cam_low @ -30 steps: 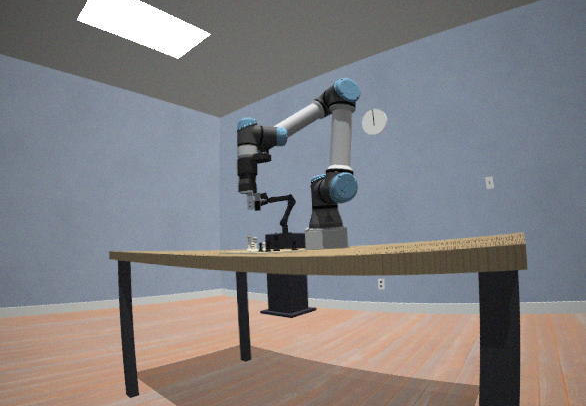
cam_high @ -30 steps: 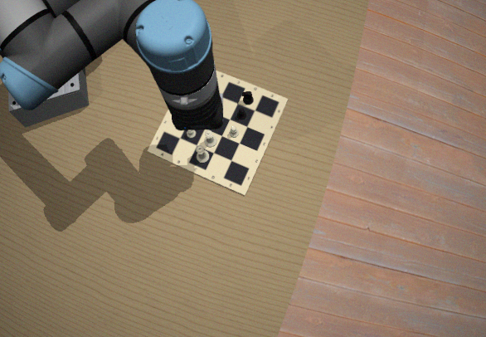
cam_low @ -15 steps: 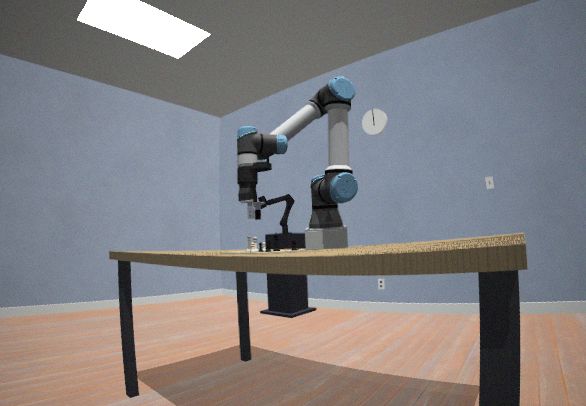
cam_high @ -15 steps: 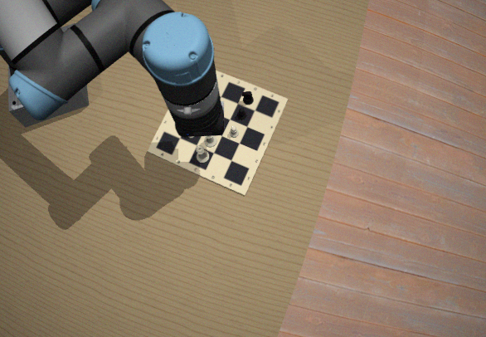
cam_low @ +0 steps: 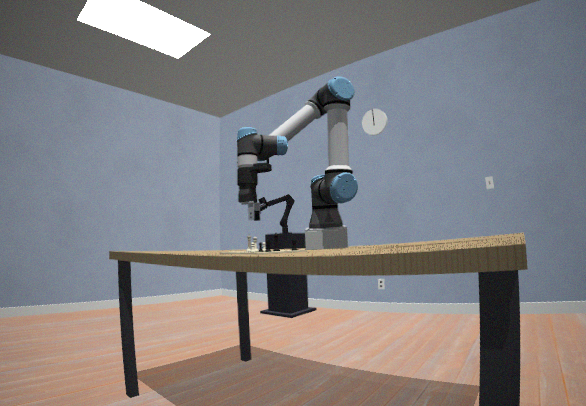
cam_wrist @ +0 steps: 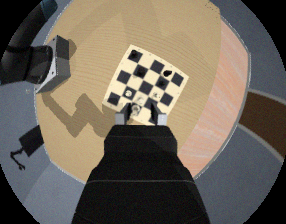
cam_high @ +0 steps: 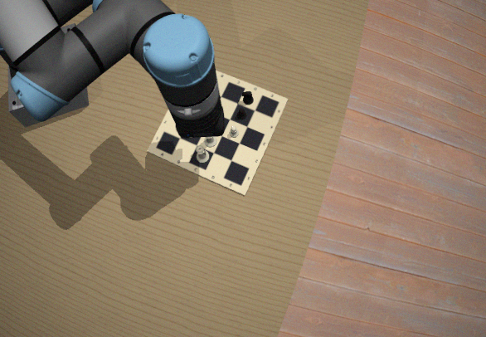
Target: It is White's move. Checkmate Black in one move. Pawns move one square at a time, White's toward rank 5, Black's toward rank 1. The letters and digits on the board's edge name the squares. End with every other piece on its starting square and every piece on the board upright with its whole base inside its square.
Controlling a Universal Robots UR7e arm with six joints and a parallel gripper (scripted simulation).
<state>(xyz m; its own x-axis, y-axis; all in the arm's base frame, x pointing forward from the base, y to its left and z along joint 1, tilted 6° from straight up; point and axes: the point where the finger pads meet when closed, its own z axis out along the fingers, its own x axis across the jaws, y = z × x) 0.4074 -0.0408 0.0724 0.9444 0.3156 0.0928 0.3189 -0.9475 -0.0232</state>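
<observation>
The chessboard is 4 cm to the left of my hand and 13 cm below it. From my hand the other things lie so: dark chess piece: 3 cm behind, 8 cm to the left, 10 cm below.
</observation>
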